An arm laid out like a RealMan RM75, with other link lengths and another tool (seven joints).
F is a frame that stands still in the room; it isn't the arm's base.
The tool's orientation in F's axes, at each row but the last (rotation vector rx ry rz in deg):
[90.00 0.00 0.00]
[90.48 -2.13 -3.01]
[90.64 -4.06 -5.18]
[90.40 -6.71 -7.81]
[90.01 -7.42 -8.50]
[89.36 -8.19 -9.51]
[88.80 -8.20 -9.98]
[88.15 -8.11 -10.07]
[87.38 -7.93 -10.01]
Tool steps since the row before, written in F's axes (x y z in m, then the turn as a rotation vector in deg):
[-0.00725 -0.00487 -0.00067 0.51 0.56 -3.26]
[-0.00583 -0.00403 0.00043 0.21 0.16 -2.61]
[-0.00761 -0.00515 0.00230 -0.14 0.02 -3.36]
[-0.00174 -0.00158 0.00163 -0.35 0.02 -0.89]
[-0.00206 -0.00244 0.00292 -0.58 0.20 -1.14]
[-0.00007 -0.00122 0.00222 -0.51 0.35 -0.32]
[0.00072 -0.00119 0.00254 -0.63 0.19 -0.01]
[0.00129 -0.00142 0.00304 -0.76 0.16 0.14]
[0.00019 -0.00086 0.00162 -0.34 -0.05 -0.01]
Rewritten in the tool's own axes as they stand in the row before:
[-0.00725 -0.00067 0.00487 0.51 -3.26 -0.56]
[-0.00559 0.00041 0.00435 0.23 -2.61 -0.15]
[-0.00707 0.00228 0.00587 -0.10 -3.36 0.03]
[-0.00149 0.00163 0.00182 -0.34 -0.89 0.05]
[-0.00163 0.00291 0.00275 -0.59 -1.15 -0.09]
[0.00014 0.00221 0.00123 -0.56 -0.33 -0.25]
[0.00090 0.00254 0.00106 -0.66 -0.02 -0.06]
[0.00149 0.00304 0.00122 -0.78 0.13 0.00]
[0.00033 0.00159 0.00087 -0.32 -0.02 0.12]

